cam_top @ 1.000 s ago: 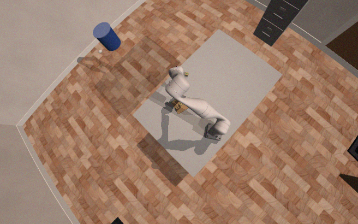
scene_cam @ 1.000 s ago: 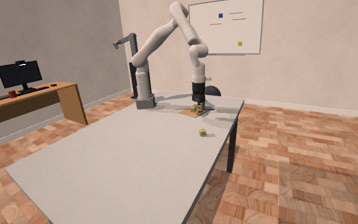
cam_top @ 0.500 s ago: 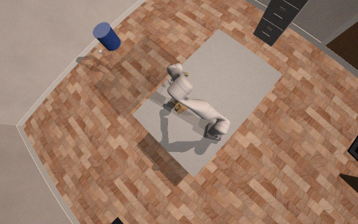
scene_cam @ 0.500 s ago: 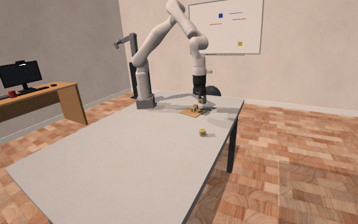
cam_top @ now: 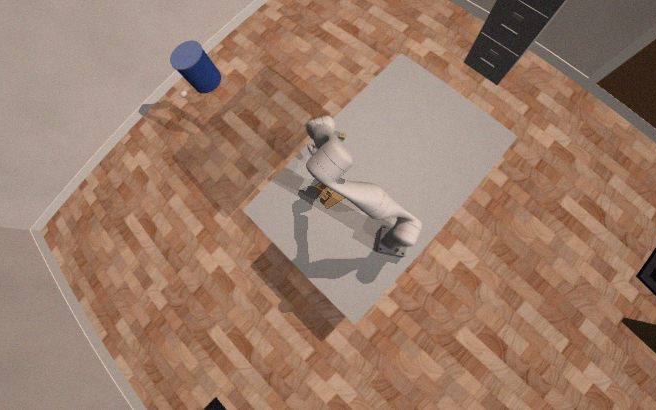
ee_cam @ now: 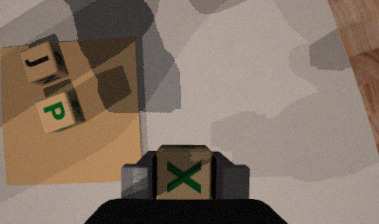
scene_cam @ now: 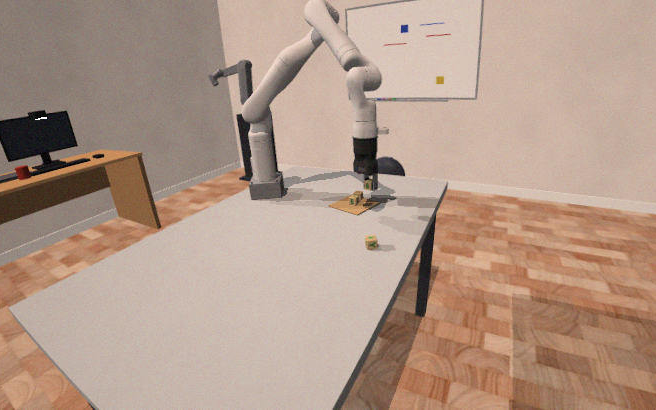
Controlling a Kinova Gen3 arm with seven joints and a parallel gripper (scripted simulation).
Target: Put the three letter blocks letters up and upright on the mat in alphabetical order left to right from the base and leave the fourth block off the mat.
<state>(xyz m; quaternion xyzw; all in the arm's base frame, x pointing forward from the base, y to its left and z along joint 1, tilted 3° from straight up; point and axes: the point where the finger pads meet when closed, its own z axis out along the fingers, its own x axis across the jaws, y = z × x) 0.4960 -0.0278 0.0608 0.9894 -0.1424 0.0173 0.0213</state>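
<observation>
The tan mat lies 100 mm behind my hand, 70 mm to the left of it and 120 mm below it. Also, from my hand: X block: right at my hand.
</observation>
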